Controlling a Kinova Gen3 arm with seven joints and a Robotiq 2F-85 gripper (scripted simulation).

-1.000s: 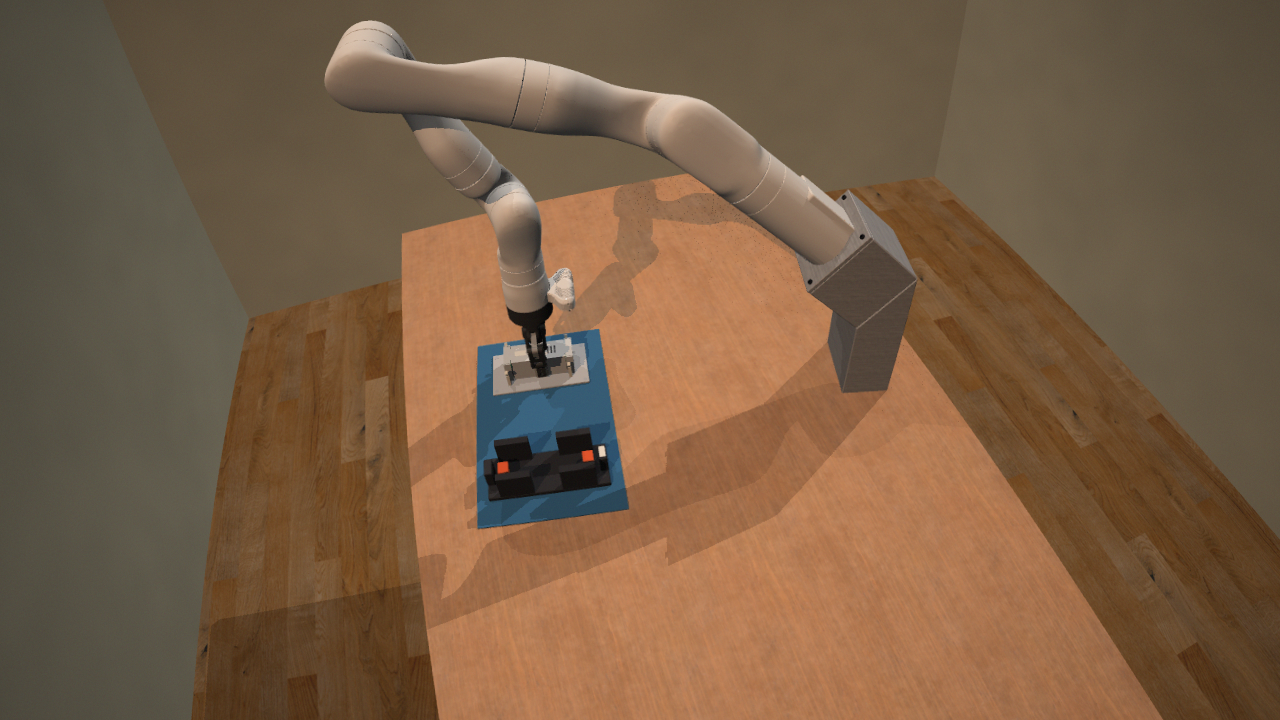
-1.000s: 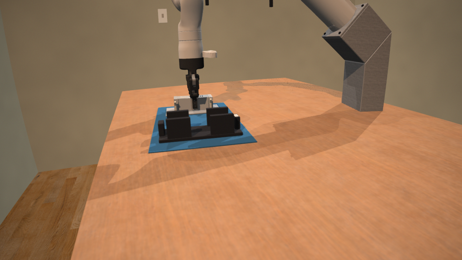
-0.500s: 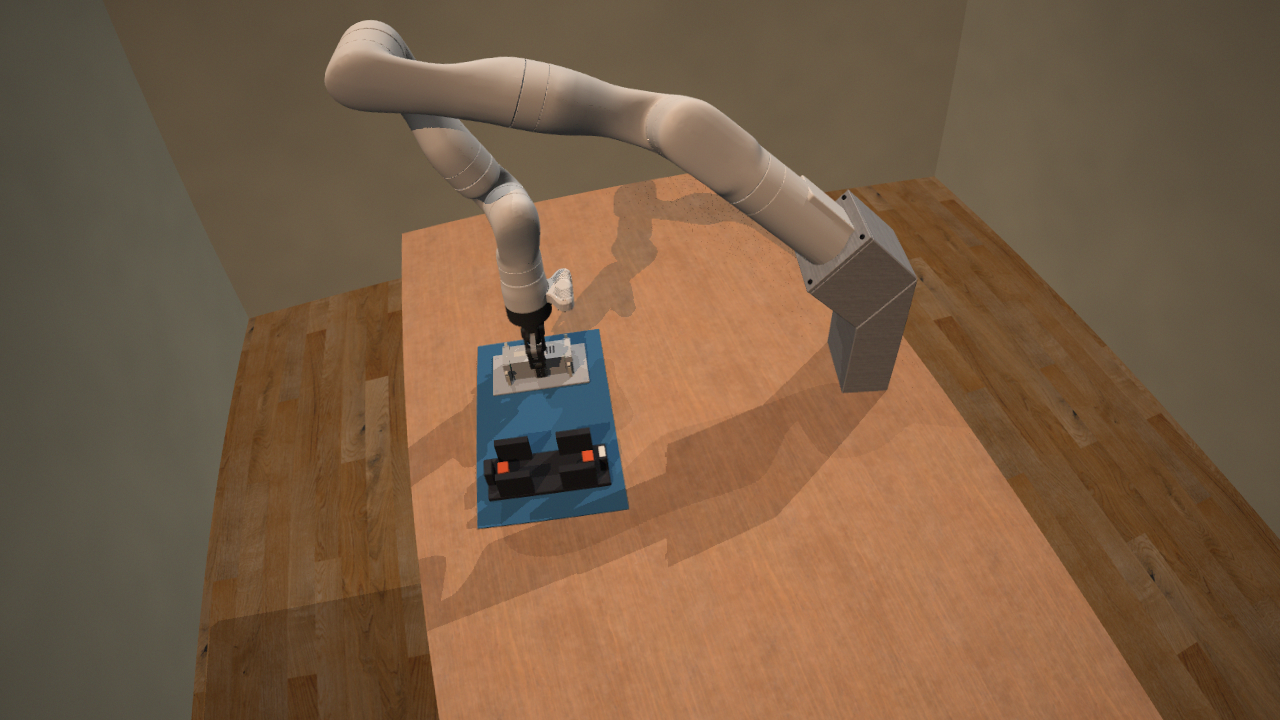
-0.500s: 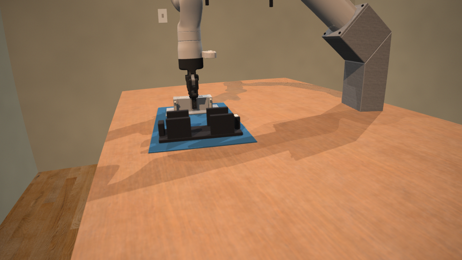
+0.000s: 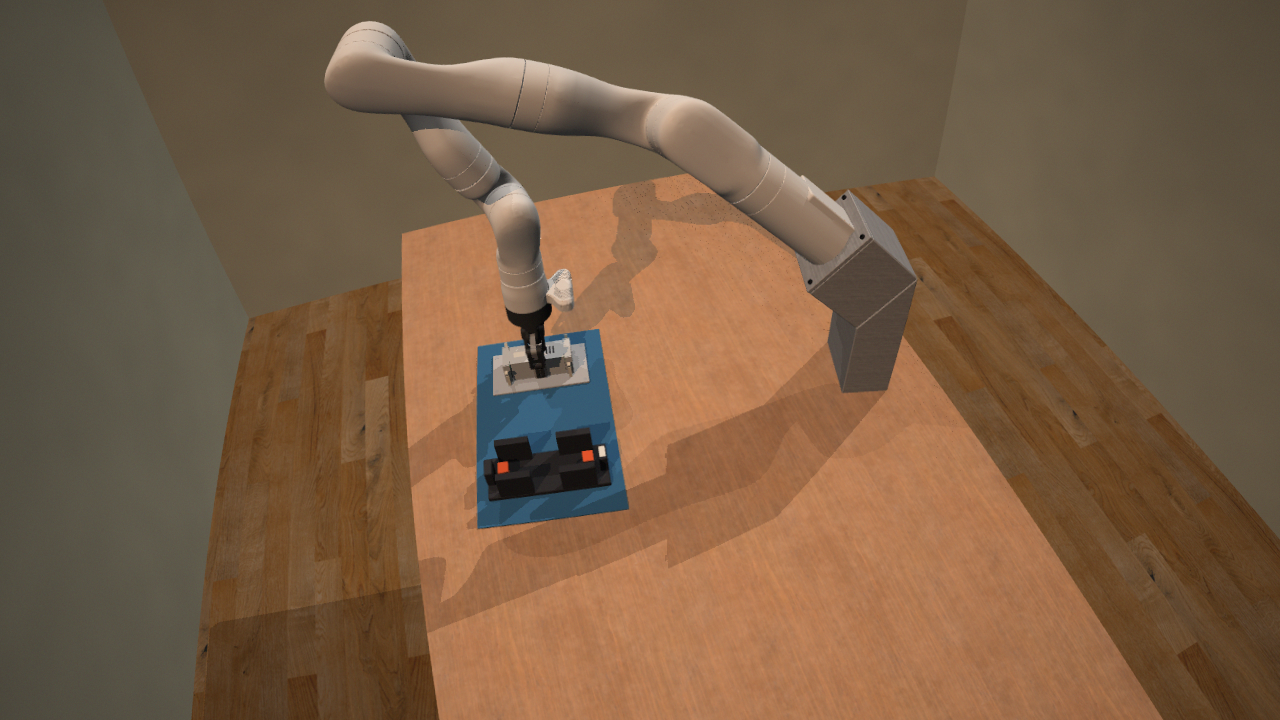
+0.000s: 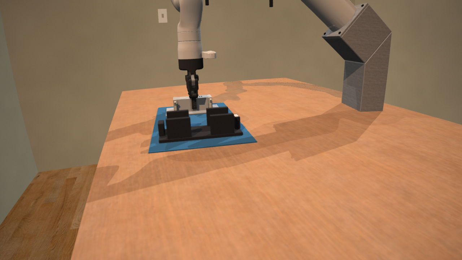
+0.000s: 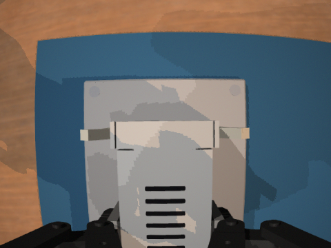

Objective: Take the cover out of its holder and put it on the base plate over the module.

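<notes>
Now: the light grey cover right at my hand.
</notes>
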